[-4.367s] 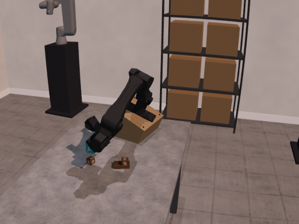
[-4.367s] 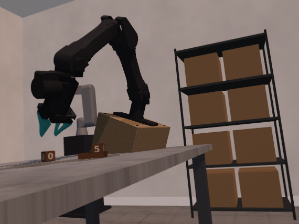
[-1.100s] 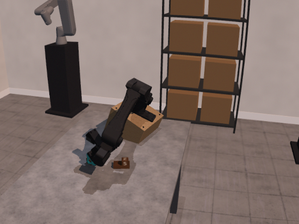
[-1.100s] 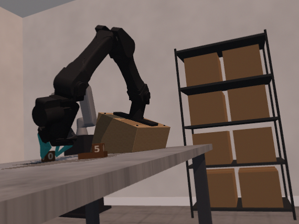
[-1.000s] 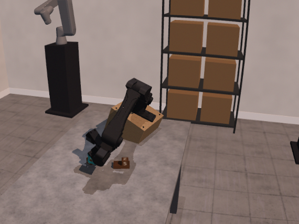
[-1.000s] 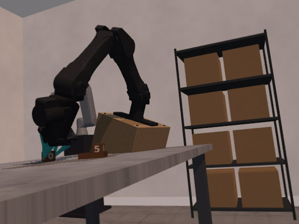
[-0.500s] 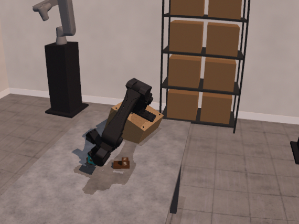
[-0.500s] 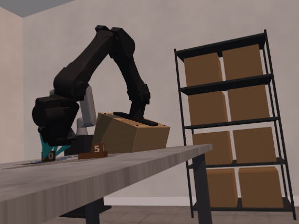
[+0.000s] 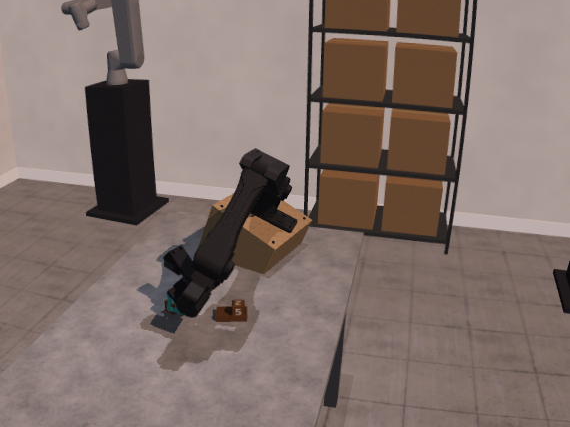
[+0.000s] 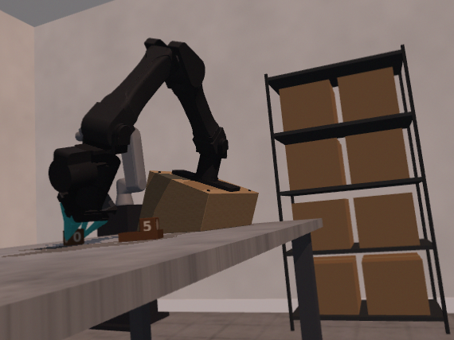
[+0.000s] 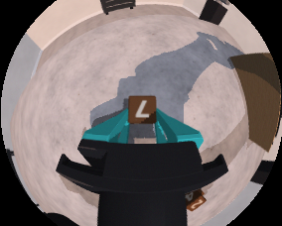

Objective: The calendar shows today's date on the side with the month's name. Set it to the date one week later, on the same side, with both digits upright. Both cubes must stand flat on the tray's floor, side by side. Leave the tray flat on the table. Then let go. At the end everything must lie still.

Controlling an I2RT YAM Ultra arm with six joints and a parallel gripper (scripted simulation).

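Now: hand 30 mm past the brown calendar tray, 140 mm to the right of it and 10 mm above it. Also, from my hand: brown cube 10 mm to the right.
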